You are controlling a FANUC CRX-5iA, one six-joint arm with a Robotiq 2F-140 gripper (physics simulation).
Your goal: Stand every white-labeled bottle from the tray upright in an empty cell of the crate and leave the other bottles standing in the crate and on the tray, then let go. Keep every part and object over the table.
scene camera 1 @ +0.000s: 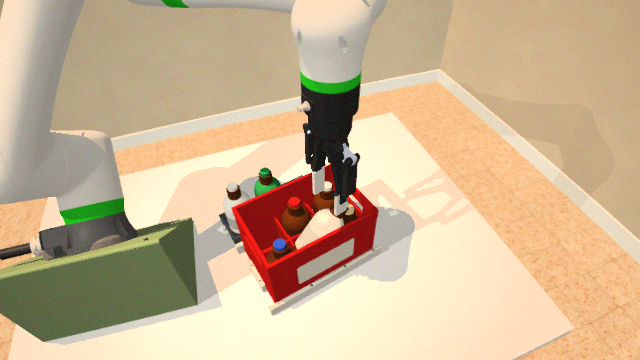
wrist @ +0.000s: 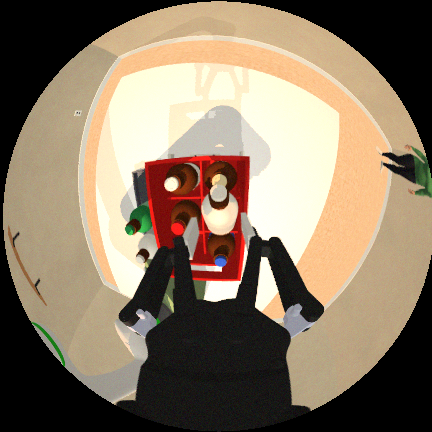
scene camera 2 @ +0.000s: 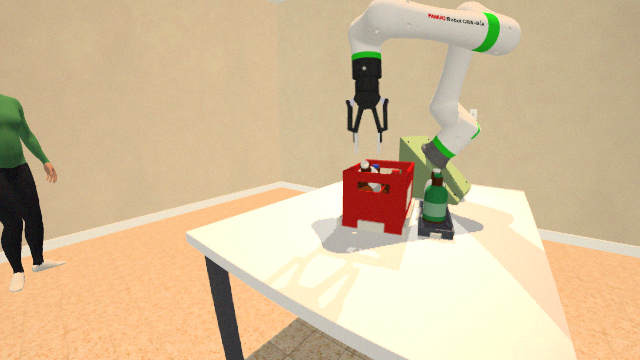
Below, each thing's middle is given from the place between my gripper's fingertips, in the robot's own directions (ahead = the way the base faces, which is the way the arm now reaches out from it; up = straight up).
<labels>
Now: hand 13 cm above the cream-capped brown bottle (wrist: 221, 172), 5 cm short of it and 1 cm to the right of it. The rest, counted from my hand: blue-capped brown bottle (wrist: 220, 247) (13 cm below, 12 cm behind, 1 cm to the right); then red-capped brown bottle (scene camera 1: 295, 218) (13 cm below, 8 cm to the left, 5 cm behind); then white-capped brown bottle (wrist: 181, 178) (13 cm below, 10 cm to the left, 4 cm ahead).
</labels>
